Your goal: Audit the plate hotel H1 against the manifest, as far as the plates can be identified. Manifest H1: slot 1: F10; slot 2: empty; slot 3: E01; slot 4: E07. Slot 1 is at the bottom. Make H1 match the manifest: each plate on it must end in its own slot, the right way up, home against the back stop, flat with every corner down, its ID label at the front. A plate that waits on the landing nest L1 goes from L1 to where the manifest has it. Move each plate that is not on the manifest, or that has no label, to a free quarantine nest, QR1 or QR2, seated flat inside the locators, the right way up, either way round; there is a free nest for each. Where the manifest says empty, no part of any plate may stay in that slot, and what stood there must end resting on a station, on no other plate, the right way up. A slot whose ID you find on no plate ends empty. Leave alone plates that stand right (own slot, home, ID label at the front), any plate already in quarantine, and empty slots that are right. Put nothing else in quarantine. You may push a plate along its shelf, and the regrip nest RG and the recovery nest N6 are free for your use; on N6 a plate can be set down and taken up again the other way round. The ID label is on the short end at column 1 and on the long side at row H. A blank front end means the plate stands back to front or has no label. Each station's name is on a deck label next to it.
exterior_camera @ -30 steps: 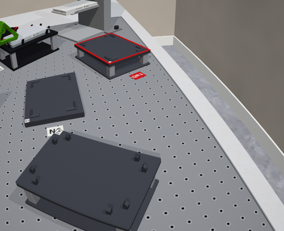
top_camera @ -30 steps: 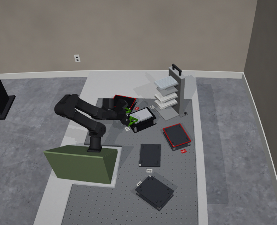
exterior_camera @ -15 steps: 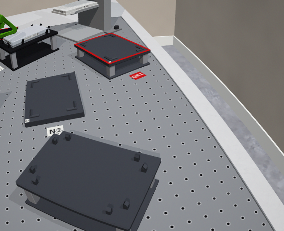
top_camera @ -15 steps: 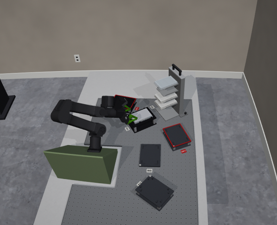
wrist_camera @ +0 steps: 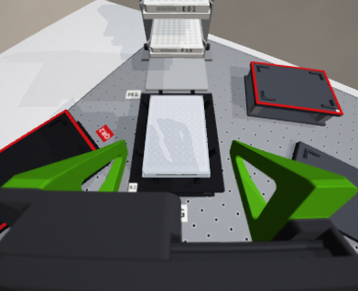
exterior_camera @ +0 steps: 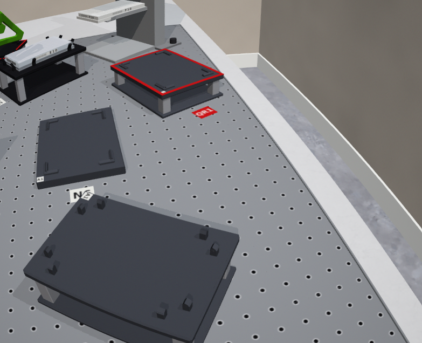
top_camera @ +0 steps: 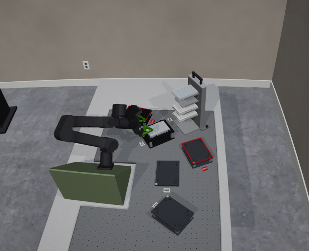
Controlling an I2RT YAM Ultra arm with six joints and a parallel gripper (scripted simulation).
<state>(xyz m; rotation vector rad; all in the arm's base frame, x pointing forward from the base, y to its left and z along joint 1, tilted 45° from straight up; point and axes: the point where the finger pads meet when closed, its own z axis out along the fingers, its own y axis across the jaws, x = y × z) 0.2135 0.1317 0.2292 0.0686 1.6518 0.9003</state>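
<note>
The clear well plate lies 6 cm below my hand, 5 cm ahead of it and 3 cm to the left of it. From my hand the other things lie so: H1 deck label: 17 cm to the left, 13 cm below, 13 cm ahead; then black regrip nest RG: 8 cm below, 5 cm ahead, 3 cm to the left; then red-rimmed nest QR2: 21 cm to the left, 10 cm below, 7 cm behind.
</note>
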